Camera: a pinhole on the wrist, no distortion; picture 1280 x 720 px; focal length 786.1 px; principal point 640.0 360.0 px. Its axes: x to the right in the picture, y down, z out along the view. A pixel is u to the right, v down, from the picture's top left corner.
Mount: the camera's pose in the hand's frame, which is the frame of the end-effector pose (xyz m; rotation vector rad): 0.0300 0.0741 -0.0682 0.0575 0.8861 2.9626
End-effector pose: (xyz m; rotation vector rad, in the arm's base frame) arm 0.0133 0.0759 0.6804 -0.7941 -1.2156 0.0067
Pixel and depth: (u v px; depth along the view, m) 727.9 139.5 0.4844
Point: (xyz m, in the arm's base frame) -0.0221 0.5554 0.4665
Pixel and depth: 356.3 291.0 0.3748
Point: 0.0167 0.4923 0.6967
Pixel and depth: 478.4 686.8 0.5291
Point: -0.2676 0.5337 0.7737
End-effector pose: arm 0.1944 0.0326 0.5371 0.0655 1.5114 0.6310
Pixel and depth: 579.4 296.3 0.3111
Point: 0.2647 0.3444 0.6003
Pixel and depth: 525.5 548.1 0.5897
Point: 0.5587 0.4919 0.5707
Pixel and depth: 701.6 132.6 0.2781
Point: 0.2038 0.3316 0.6489
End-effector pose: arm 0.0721 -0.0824 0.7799 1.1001 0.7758 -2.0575
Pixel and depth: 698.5 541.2 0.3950
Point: 0.0878 -0.4512 0.8710
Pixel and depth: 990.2 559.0 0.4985
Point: 0.1457 -0.5045 1.0781
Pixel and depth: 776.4 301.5 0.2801
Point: 0.1943 -0.3464 0.8097
